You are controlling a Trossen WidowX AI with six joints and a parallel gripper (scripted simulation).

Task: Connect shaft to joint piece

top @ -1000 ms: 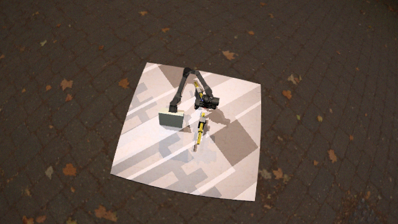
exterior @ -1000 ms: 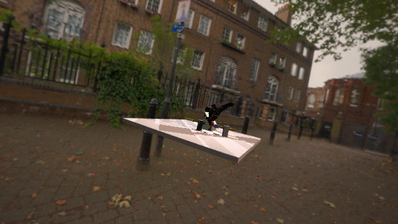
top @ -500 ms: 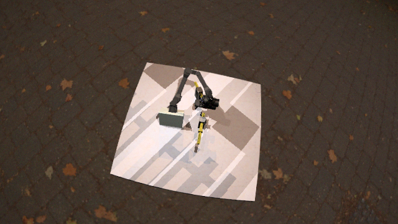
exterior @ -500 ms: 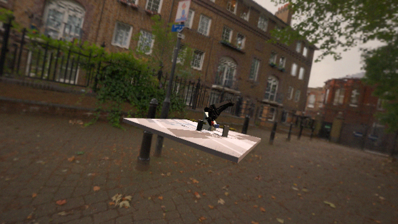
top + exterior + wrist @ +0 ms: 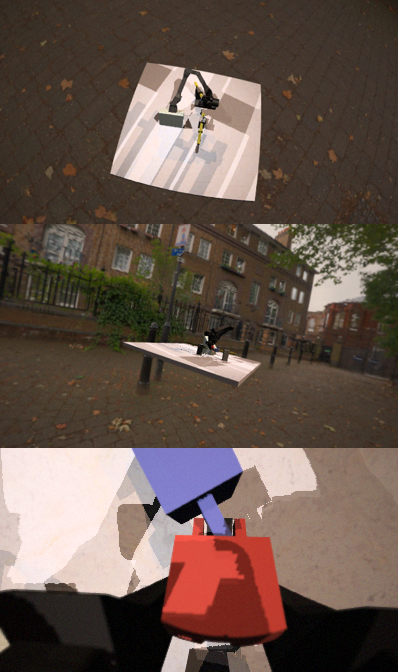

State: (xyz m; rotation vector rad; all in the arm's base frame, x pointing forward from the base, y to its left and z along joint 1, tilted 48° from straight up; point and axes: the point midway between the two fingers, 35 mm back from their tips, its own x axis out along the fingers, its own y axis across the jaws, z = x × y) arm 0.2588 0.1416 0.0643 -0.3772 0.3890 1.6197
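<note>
Now: gripper tip 30 mm below the red square joint piece.
</note>
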